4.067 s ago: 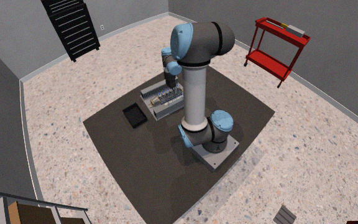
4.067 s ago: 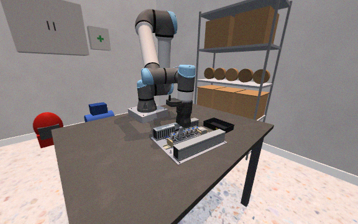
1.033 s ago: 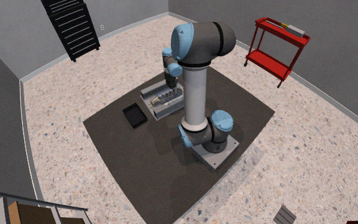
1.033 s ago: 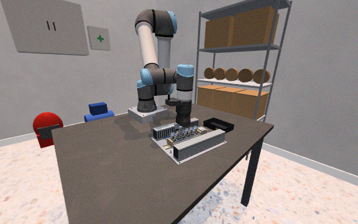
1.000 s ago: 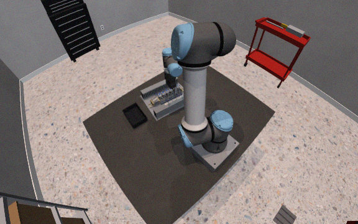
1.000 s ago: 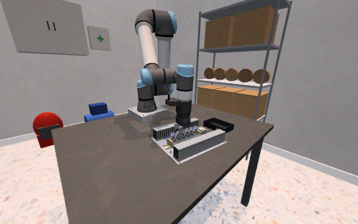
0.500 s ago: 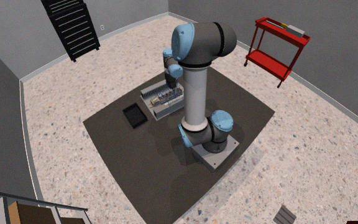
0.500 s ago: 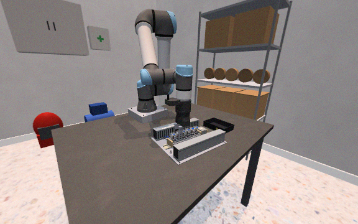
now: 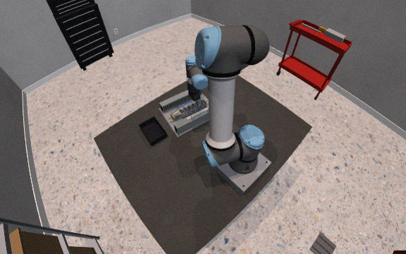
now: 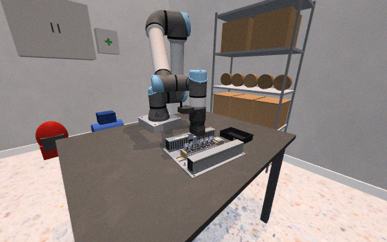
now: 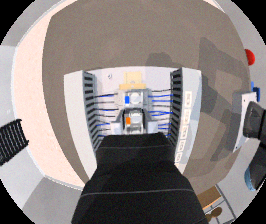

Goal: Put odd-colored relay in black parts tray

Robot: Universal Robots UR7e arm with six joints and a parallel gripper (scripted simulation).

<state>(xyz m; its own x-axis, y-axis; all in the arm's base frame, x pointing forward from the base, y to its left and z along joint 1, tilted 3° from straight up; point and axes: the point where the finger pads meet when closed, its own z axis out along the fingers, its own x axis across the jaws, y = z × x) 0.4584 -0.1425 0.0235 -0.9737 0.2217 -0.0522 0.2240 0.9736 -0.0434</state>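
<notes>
My hand is 1 cm above the relay. From my hand the other things lie so: black parts tray 33 cm to the left, 6 cm ahead, 4 cm below; relay panel 7 cm to the left, 3 cm below, 2 cm ahead.
</notes>
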